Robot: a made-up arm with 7 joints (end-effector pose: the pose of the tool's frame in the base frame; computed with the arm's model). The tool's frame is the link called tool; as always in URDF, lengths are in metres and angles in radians.
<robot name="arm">
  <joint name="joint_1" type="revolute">
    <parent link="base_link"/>
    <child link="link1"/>
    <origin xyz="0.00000 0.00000 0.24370" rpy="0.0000 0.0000 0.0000"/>
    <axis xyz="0 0 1"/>
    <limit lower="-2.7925" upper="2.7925"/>
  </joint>
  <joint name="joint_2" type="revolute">
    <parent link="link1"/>
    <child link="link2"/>
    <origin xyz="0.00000 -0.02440 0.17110" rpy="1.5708 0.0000 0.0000"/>
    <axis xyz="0 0 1"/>
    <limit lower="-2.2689" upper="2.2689"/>
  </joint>
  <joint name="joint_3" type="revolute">
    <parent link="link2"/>
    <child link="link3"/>
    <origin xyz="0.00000 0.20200 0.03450" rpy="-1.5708 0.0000 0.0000"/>
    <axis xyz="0 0 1"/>
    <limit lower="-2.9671" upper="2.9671"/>
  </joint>
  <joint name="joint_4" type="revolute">
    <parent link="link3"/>
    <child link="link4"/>
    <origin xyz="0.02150 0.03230 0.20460" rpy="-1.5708 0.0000 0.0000"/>
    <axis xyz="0 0 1"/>
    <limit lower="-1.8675" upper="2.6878"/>
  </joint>
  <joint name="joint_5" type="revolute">
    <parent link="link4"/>
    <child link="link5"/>
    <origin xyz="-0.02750 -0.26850 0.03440" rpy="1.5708 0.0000 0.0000"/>
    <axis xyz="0 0 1"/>
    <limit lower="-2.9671" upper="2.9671"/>
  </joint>
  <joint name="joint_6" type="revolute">
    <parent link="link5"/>
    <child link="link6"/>
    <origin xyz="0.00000 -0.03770 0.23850" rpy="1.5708 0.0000 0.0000"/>
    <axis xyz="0 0 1"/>
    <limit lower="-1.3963" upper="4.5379"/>
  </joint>
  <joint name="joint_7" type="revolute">
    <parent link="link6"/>
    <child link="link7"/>
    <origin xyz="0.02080 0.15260 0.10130" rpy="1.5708 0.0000 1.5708"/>
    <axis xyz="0 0 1"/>
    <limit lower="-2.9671" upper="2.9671"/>
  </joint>
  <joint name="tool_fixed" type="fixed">
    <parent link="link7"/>
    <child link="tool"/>
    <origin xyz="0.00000 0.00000 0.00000" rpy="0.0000 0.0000 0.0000"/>
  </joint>
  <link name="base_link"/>
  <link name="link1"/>
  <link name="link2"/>
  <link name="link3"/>
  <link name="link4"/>
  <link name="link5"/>
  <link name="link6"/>
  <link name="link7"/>
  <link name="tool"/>
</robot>
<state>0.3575 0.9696 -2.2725 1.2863 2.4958 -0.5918 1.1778</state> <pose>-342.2 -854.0 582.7 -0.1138 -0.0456 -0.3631 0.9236</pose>
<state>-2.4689 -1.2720 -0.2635 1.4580 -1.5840 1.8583 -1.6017</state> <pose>-569.9 -490.2 97.5 0.9114 0.3592 -0.1876 0.0711</pose>
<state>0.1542 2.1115 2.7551 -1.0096 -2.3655 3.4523 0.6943</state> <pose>-490.3 -409.5 406.1 0.9798 -0.0177 0.0695 0.1867</pose>
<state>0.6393 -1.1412 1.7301 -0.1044 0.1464 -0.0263 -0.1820</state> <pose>846.3 532.3 793.2 -0.4654 -0.3617 0.0296 0.8073</pose>
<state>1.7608 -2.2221 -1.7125 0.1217 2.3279 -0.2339 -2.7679</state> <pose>81.1 752.4 -364.9 0.4674 -0.7440 0.1987 0.4342</pose>
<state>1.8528 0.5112 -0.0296 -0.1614 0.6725 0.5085 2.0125</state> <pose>288.7 -515.5 1297.1 -0.2032 -0.2271 0.5191 0.7986</pose>
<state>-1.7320 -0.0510 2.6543 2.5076 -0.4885 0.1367 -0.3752</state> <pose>281.6 367.6 364.6 0.6461 0.6448 -0.2889 0.2887</pose>
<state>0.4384 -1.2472 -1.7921 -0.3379 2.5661 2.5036 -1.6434</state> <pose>788.7 252.3 566.6 0.3498 0.0707 0.8973 0.2599</pose>
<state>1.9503 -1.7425 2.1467 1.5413 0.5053 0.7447 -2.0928</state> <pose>-689.9 266.0 605.7 0.2654 -0.2059 0.3449 0.8765</pose>
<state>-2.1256 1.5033 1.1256 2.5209 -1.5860 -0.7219 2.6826</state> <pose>321.1 -208.1 678.3 -0.4689 0.0672 0.4248 0.7715</pose>
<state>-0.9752 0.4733 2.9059 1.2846 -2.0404 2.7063 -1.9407</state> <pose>-498.4 423.5 791.2 -0.8649 -0.1802 0.4541 0.1151</pose>
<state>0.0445 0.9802 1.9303 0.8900 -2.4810 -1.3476 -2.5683</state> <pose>-865.2 134.7 779.4 0.4931 0.4586 -0.0070 0.7392</pose>
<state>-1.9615 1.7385 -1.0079 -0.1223 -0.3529 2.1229 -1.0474</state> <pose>424.9 676.9 139.2 -0.8033 0.0220 -0.5127 0.3022</pose>
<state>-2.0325 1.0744 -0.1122 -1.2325 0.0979 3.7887 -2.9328</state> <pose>218.3 636.4 417.8 0.7172 0.2865 -0.5188 0.3665</pose>
